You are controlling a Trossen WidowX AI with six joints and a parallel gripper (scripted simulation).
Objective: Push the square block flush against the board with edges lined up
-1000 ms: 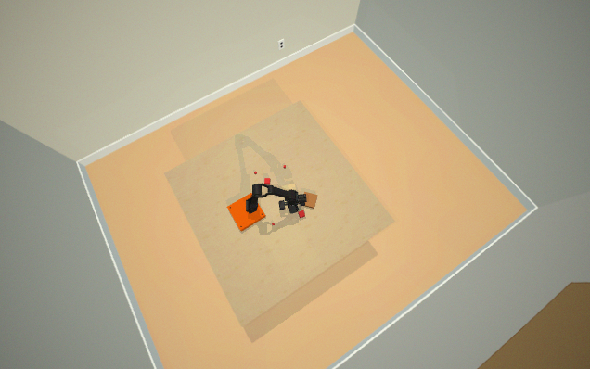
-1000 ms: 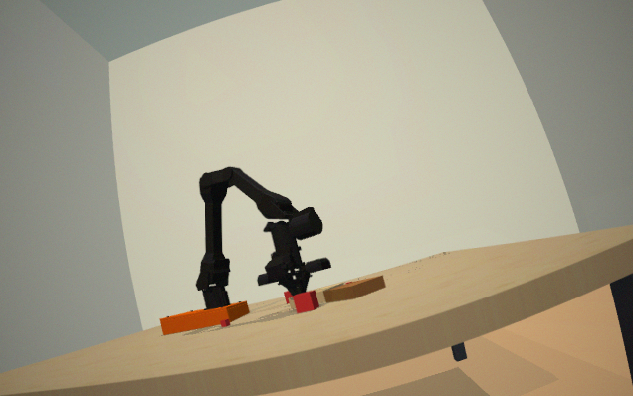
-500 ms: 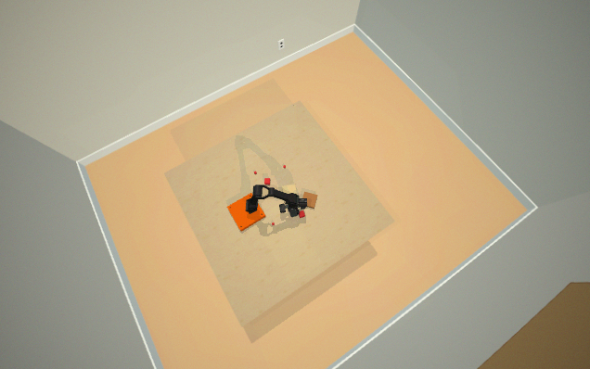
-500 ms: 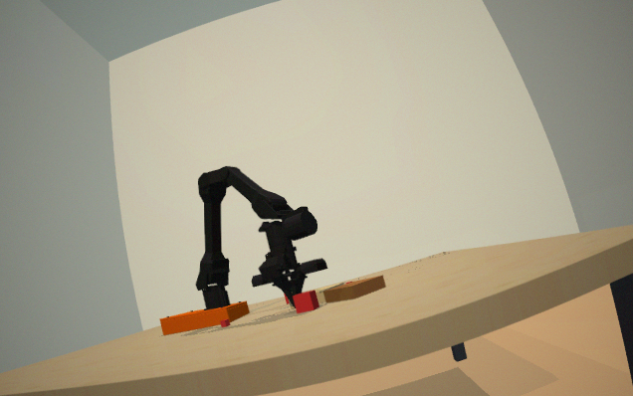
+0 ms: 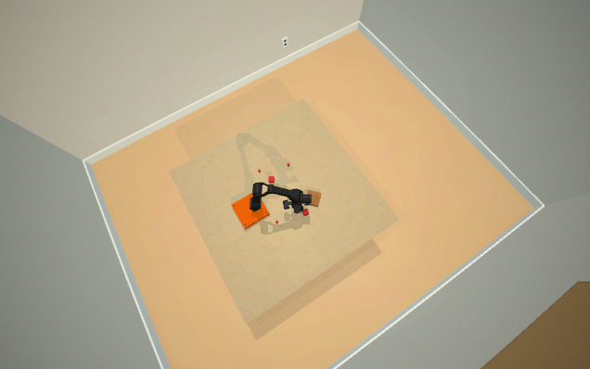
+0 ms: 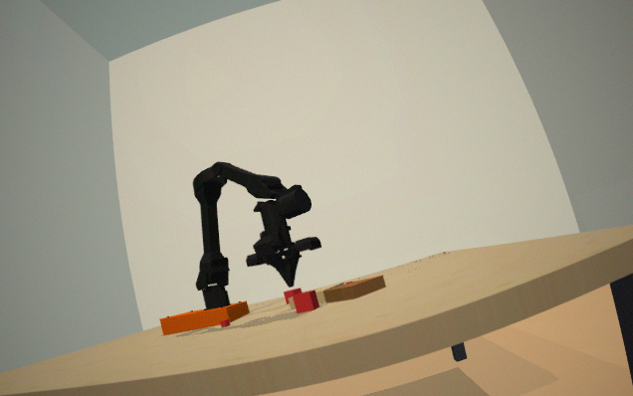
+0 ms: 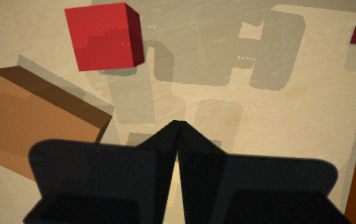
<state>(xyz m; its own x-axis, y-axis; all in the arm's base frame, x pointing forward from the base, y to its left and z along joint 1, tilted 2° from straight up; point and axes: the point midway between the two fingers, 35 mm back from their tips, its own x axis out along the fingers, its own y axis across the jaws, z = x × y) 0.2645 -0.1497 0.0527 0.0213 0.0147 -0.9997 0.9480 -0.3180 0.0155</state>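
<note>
My gripper tip is now 12 cm to the right of the pale board, 4 cm short of it and 4 cm above it. From my gripper tip the other things lie so: brown square block 14 cm ahead, 4 cm below.
</note>
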